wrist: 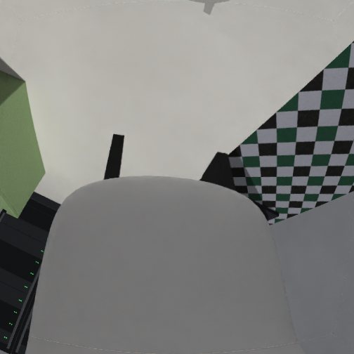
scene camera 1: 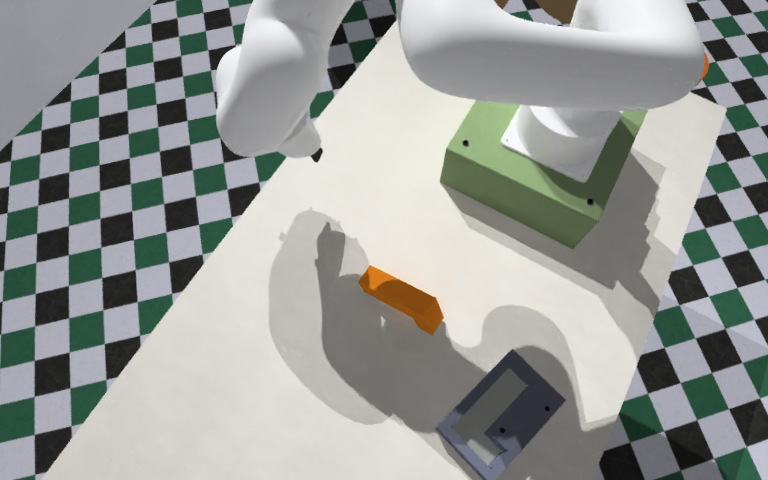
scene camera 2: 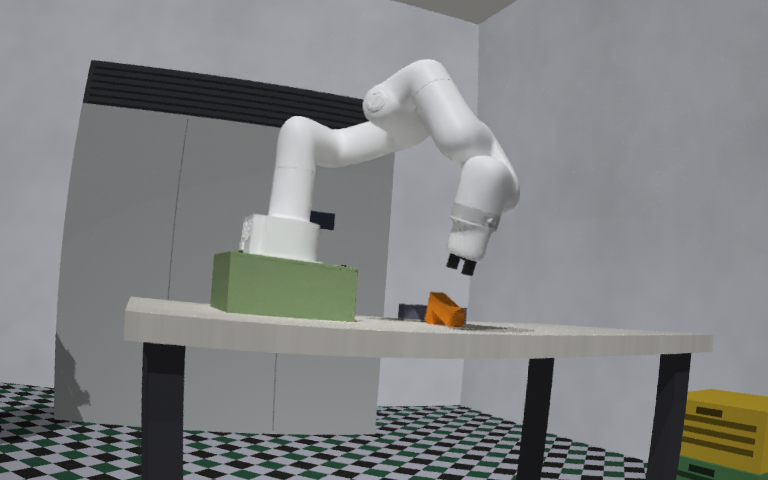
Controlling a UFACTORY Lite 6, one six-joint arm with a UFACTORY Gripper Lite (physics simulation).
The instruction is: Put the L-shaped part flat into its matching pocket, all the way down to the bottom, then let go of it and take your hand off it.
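Frame: origin at the arm's base, x ahead, y left, z up, level; millimetres.
Seen in the pictures: hand, tool point: (scene camera 1: 303,150) (scene camera 2: 460,265); arm's base, link origin: (scene camera 1: 558,131) (scene camera 2: 283,261).
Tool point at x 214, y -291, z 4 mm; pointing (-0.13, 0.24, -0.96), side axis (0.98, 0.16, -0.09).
Pixels of each thing's top centre, then the offset from my tool point to it.
- orange L-shaped part, top centre: (scene camera 1: 402,289) (scene camera 2: 446,292) 93 mm ahead, 210 mm left, 40 mm down
- dark blue-grey fixture, top centre: (scene camera 1: 502,413) (scene camera 2: 432,305) 162 mm ahead, 394 mm left, 68 mm down
The orange L-shaped part (scene camera 1: 399,294) (scene camera 2: 444,310) rests on the table, raised on edge rather than flat, with its short leg toward the dark fixture. The dark blue-grey fixture (scene camera 1: 529,406) (scene camera 2: 410,311) has an L-shaped pocket that shows empty in scene camera 1. My gripper (scene camera 1: 317,154) (scene camera 2: 460,266) (wrist: 167,157) is open and holds nothing. It is above the table, higher than the orange part and off toward the far left edge of the table in scene camera 1. The orange part and the fixture do not show in the wrist view.
The green block (scene camera 1: 515,206) (scene camera 2: 288,291) (wrist: 17,145) carries the arm's base on the table (scene camera 1: 198,362) (scene camera 2: 396,341) (wrist: 150,75). The table's edge with checkered floor beyond lies near the gripper. A grey cabinet (scene camera 2: 124,226) stands behind the table.
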